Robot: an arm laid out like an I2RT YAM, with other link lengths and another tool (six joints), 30 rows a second.
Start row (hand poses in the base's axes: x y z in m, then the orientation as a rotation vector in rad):
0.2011, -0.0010, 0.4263, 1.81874, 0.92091, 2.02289
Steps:
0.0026, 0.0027, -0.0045, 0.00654, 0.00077, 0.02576
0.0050, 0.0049, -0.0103, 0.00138, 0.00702, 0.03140
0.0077, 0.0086, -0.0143, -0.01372, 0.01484, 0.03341
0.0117, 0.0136, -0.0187, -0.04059, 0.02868, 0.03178
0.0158, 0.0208, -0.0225, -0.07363, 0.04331, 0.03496
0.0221, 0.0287, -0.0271, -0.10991, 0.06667, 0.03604
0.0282, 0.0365, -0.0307, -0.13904, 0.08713, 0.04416
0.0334, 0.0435, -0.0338, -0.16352, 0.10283, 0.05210
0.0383, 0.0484, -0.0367, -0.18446, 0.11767, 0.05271
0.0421, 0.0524, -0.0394, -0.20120, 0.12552, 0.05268
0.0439, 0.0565, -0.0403, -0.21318, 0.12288, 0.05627
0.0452, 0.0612, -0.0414, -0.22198, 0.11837, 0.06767
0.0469, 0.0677, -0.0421, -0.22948, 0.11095, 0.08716
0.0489, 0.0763, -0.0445, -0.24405, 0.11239, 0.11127
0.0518, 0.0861, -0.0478, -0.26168, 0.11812, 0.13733
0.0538, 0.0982, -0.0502, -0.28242, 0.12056, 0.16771
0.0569, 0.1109, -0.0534, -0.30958, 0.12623, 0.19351
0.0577, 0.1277, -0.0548, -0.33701, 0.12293, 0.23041
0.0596, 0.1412, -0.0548, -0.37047, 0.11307, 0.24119
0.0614, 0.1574, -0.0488, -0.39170, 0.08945, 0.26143
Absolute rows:
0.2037, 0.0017, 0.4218, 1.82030, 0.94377, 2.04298
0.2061, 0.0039, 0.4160, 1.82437, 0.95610, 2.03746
0.2088, 0.0076, 0.4120, 1.82542, 0.97325, 2.02035
0.2128, 0.0126, 0.4076, 1.82749, 0.99772, 1.98678
0.2169, 0.0198, 0.4038, 1.82616, 1.03233, 1.95001
0.2232, 0.0277, 0.3992, 1.83269, 1.06902, 1.90241
0.2293, 0.0355, 0.3956, 1.83844, 1.10644, 1.86648
0.2345, 0.0425, 0.3925, 1.84101, 1.13838, 1.83769
0.2394, 0.0474, 0.3896, 1.84521, 1.15895, 1.80850
0.2432, 0.0514, 0.3869, 1.84398, 1.17358, 1.78798
0.2450, 0.0555, 0.3860, 1.83348, 1.18576, 1.78167
0.2463, 0.0602, 0.3849, 1.82180, 1.20369, 1.78347
0.2480, 0.0667, 0.3842, 1.80646, 1.22883, 1.79263
0.2500, 0.0753, 0.3818, 1.79574, 1.26665, 1.79072
0.2529, 0.0851, 0.3785, 1.78722, 1.31000, 1.78327
0.2549, 0.0972, 0.3761, 1.77190, 1.35937, 1.77720
0.2580, 0.1099, 0.3729, 1.75638, 1.40872, 1.76004
0.2588, 0.1267, 0.3715, 1.72787, 1.46781, 1.75400
0.2607, 0.1402, 0.3715, 1.69330, 1.49889, 1.73571
0.2625, 0.1564, 0.3775, 1.64904, 1.52810, 1.74306

